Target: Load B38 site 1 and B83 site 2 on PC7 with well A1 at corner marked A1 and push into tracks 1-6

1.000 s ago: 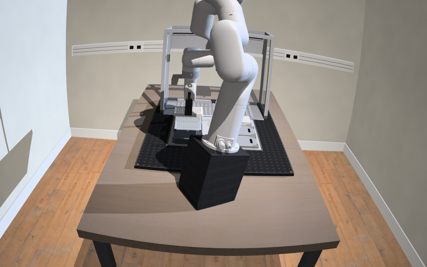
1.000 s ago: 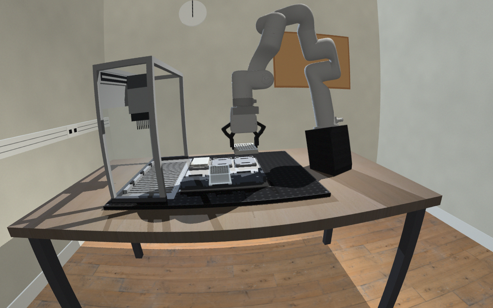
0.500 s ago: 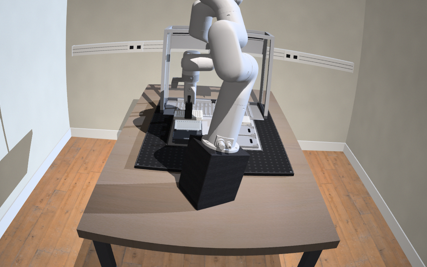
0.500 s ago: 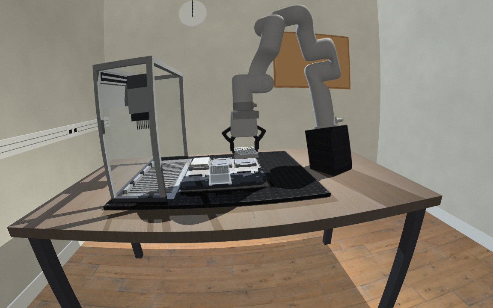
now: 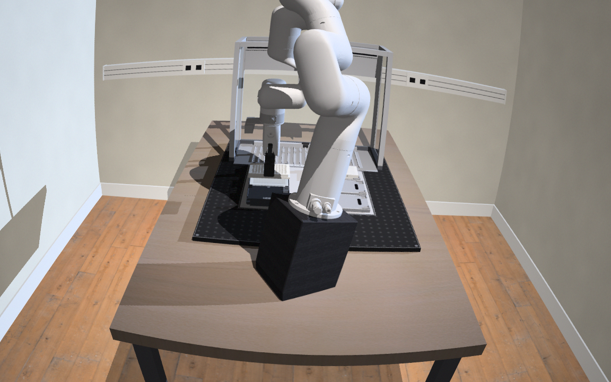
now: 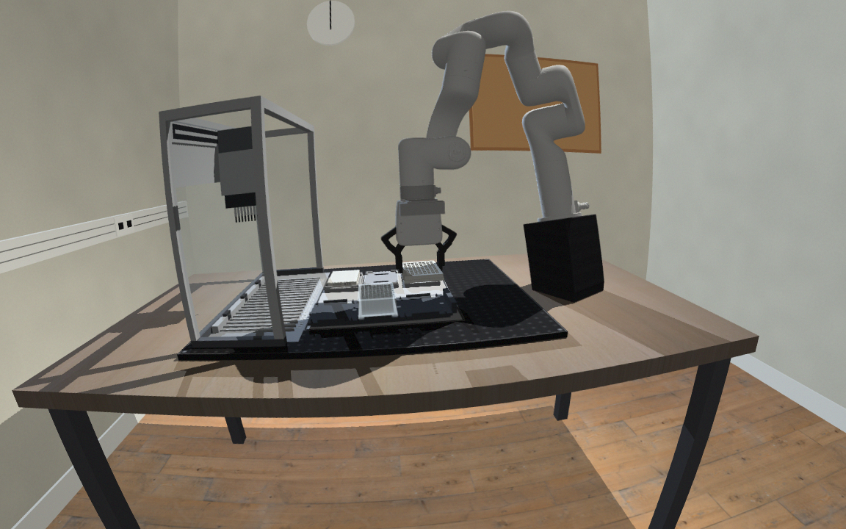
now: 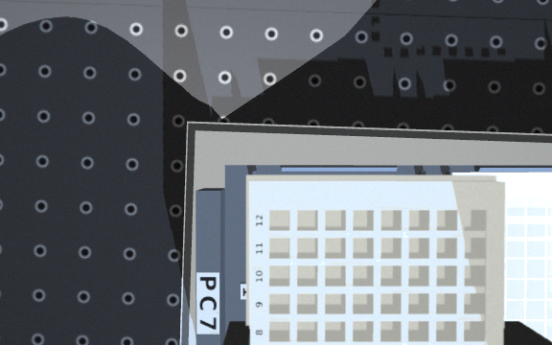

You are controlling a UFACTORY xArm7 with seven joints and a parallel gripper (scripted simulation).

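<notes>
My gripper is now 10 cm short of the plate carrier PC7, 9 cm above it and 1 cm to the left of it. Round my hand: 96-well plate B38: 1 cm below; then nest S1: 25 cm to the right, 10 cm below, 4 cm behind; then nest S2: 26 cm to the right, 10 cm below, 7 cm ahead.
</notes>
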